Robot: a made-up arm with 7 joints. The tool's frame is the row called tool. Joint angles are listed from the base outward.
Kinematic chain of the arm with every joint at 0, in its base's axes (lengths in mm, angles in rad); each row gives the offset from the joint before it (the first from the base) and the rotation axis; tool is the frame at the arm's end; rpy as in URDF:
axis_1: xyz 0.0 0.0 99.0 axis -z
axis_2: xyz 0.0 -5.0 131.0 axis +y
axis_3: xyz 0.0 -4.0 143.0 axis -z
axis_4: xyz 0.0 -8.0 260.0 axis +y
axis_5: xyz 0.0 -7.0 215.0 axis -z
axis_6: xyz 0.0 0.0 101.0 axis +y
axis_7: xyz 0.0 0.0 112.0 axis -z
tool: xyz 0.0 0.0 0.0 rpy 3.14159 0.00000 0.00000
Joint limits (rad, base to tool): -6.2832..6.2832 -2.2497..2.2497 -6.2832..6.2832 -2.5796..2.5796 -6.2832..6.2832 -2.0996..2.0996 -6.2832..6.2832
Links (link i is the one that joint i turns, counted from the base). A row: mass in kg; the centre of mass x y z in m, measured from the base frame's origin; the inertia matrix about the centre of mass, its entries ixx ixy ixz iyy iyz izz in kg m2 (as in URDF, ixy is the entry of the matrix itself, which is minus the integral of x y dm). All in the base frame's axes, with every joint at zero. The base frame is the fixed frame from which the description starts. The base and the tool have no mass.
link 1: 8.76; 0.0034 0.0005 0.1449; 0.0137 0 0 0.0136 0.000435 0.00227
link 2: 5.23; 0.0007 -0.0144 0.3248; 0.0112 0 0 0.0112 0.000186 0.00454
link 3: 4.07; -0.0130 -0.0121 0.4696; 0.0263 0 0 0.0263 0.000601 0.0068
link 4: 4.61; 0.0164 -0.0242 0.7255; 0.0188 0 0 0.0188 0.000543 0.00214
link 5: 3.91; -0.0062 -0.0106 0.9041; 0.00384 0 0 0.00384 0 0.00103
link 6: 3.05; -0.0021 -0.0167 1.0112; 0.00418 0 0 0.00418 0 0.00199
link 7: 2.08; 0.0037 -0.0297 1.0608; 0.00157 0 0 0.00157 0 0.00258
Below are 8 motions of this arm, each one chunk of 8 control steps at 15 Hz.
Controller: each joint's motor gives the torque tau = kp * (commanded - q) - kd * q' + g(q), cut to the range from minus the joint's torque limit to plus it. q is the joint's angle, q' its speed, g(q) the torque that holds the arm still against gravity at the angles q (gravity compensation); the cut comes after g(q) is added. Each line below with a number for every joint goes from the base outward.
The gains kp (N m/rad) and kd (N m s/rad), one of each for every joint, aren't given. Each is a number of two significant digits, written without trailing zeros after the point. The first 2 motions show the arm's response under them.
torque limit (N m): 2.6 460 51 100 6.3 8.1 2.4
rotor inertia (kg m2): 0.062 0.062 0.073 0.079 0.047 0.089 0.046
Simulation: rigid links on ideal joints. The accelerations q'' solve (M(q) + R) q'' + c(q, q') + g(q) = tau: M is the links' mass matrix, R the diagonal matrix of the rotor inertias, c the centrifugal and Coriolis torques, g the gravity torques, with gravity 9.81 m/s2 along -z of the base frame. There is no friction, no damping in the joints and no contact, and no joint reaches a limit. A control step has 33 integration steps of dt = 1/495 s. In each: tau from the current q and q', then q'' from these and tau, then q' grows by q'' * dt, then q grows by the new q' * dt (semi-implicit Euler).
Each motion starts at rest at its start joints. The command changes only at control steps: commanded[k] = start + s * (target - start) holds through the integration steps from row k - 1 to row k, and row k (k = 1, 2, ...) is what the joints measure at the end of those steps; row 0 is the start. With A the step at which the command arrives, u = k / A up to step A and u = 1 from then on. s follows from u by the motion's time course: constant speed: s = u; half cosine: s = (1 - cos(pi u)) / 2; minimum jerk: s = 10 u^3 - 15 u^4 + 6 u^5; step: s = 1 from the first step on.
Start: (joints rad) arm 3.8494 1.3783 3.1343 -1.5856 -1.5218 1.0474 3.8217
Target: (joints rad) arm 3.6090 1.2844 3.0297 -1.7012 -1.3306 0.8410 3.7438
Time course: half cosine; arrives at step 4
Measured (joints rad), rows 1 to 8:
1: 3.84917 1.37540 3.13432 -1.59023 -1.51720 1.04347 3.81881
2: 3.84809 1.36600 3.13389 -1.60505 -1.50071 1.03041 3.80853
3: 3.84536 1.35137 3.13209 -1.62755 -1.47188 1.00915 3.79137
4: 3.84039 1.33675 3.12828 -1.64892 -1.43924 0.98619 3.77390
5: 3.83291 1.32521 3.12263 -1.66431 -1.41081 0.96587 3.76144
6: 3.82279 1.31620 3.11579 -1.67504 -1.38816 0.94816 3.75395
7: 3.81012 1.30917 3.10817 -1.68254 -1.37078 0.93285 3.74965
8: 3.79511 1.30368 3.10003 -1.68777 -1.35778 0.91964 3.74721
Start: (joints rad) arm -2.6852 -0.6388 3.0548 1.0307 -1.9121 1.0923 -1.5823
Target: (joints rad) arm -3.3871 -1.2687 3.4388 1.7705 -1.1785 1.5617 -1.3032
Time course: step
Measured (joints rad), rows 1 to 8:
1: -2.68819 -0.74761 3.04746 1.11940 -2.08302 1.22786 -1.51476
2: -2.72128 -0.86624 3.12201 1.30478 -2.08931 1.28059 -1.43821
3: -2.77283 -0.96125 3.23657 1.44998 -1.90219 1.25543 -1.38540
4: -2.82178 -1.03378 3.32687 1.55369 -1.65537 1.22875 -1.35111
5: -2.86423 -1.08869 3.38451 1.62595 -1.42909 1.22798 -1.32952
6: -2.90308 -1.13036 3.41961 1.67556 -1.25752 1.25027 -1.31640
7: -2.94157 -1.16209 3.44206 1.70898 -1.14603 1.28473 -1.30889
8: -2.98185 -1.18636 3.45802 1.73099 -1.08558 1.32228 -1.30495
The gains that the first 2 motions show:
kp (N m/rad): 11 1400 15 250 4.7 6.9 9.7
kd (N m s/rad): 2.7 380 2.6 50 1.1 2.7 1.5
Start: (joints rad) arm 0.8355 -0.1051 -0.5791 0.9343 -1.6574 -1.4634 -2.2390
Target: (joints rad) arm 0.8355 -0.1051 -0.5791 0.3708 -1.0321 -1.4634 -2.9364
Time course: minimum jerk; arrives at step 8
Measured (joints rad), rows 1 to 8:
1: 0.83558 -0.10499 -0.57949 0.93219 -1.65860 -1.46348 -2.24164
2: 0.83583 -0.10438 -0.58172 0.91867 -1.66394 -1.46387 -2.25937
3: 0.83544 -0.10332 -0.58658 0.88369 -1.66756 -1.46422 -2.30808
4: 0.83294 -0.10216 -0.59397 0.82355 -1.65421 -1.46342 -2.39441
5: 0.82729 -0.10141 -0.60305 0.74349 -1.60831 -1.45997 -2.51021
6: 0.81926 -0.10151 -0.61158 0.65603 -1.52379 -1.45336 -2.63526
7: 0.81250 -0.10259 -0.61497 0.57612 -1.40889 -1.44537 -2.74560
8: 0.81194 -0.10421 -0.60824 0.51385 -1.28464 -1.43946 -2.82491

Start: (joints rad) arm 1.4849 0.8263 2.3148 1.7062 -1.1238 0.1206 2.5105
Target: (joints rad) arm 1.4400 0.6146 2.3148 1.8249 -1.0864 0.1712 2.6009
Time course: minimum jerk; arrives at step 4
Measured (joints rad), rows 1 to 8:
1: 1.48037 0.82165 2.31213 1.70866 -1.12329 0.11938 2.51293
2: 1.45946 0.80008 2.30102 1.72103 -1.12054 0.11577 2.52496
3: 1.42634 0.76486 2.28760 1.74386 -1.11487 0.11668 2.54650
4: 1.39945 0.73216 2.28169 1.76714 -1.10792 0.12651 2.56732
5: 1.38514 0.70647 2.28202 1.78480 -1.10147 0.13901 2.58158
6: 1.38154 0.68638 2.28533 1.79717 -1.09645 0.14939 2.59007
7: 1.38600 0.67066 2.29006 1.80579 -1.09291 0.15694 2.59488
8: 1.39606 0.65836 2.29552 1.81181 -1.09052 0.16210 2.59755

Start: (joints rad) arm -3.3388 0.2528 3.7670 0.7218 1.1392 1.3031 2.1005
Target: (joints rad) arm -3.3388 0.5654 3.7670 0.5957 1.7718 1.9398 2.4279
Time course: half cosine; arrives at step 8
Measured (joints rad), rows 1 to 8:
1: -3.34333 0.25520 3.76469 0.72111 1.14085 1.30527 2.10362
2: -3.35855 0.26407 3.75573 0.71803 1.14865 1.31453 2.11621
3: -3.38467 0.28169 3.73706 0.71101 1.16797 1.33523 2.14256
4: -3.41696 0.30822 3.70847 0.69961 1.20253 1.36912 2.18252
5: -3.44787 0.34187 3.67412 0.68450 1.25301 1.41514 2.23225
6: -3.46921 0.37933 3.64314 0.66721 1.31729 1.47000 2.28538
7: -3.47490 0.41639 3.62801 0.64976 1.39168 1.52906 2.33445
8: -3.46316 0.44861 3.63988 0.63432 1.47121 1.58700 2.37229

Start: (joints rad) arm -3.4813 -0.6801 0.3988 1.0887 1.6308 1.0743 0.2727
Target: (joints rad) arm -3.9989 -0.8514 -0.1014 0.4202 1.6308 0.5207 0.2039
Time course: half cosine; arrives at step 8
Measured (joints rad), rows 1 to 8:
1: -3.48659 -0.68137 0.39577 1.08251 1.62683 1.07360 0.27218
2: -3.50662 -0.68617 0.38329 1.05917 1.61519 1.06885 0.26980
3: -3.54712 -0.69579 0.35411 1.01254 1.59878 1.05464 0.26450
4: -3.60853 -0.71022 0.30030 0.94313 1.58232 1.02619 0.25633
5: -3.68566 -0.72825 0.21589 0.85735 1.56781 0.98067 0.24621
6: -3.76651 -0.74794 0.10412 0.76555 1.55321 0.91876 0.23540
7: -3.83360 -0.76747 -0.01428 0.67857 1.53817 0.84657 0.22503
8: -3.87315 -0.78543 -0.10653 0.60528 1.53288 0.77504 0.21623

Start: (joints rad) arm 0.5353 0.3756 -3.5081 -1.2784 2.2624 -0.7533 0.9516
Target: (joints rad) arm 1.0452 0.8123 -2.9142 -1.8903 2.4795 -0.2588 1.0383
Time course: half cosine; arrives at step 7
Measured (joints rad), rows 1 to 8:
1: 0.53776 0.37943 -3.51173 -1.28376 2.27280 -0.75597 0.95279
2: 0.54356 0.39412 -3.51825 -1.30606 2.30776 -0.76054 0.95750
3: 0.54827 0.42398 -3.51627 -1.35367 2.36562 -0.75814 0.96698
4: 0.54431 0.46888 -3.48964 -1.42636 2.43172 -0.73914 0.98049
5: 0.52262 0.52448 -3.42303 -1.51630 2.48812 -0.69777 0.99586
6: 0.48289 0.58329 -3.31874 -1.61115 2.52095 -0.63237 1.01023
7: 0.43779 0.63596 -3.20198 -1.69590 2.52454 -0.54792 1.02094
8: 0.40734 0.67739 -3.10739 -1.76026 2.50865 -0.46353 1.02737

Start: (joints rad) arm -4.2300 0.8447 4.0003 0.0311 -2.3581 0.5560 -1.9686
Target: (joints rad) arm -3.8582 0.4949 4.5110 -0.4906 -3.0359 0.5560 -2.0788
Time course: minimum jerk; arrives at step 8
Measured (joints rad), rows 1 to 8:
1: -4.23089 0.84356 4.00226 0.02861 -2.36014 0.55563 -1.96905
2: -4.23628 0.83637 4.01491 0.01340 -2.37380 0.55347 -1.97203
3: -4.24933 0.81816 4.04751 -0.02339 -2.41172 0.54870 -1.98003
4: -4.27145 0.78719 4.10156 -0.08340 -2.48057 0.54186 -1.99396
5: -4.30168 0.74593 4.17029 -0.15971 -2.57582 0.53524 -2.01241
6: -4.33542 0.70013 4.24473 -0.23894 -2.68266 0.53134 -2.03221
7: -4.36525 0.65682 4.31852 -0.30730 -2.78217 0.53097 -2.04968
8: -4.38425 0.62099 4.38588 -0.35749 -2.86013 0.53275 -2.06228

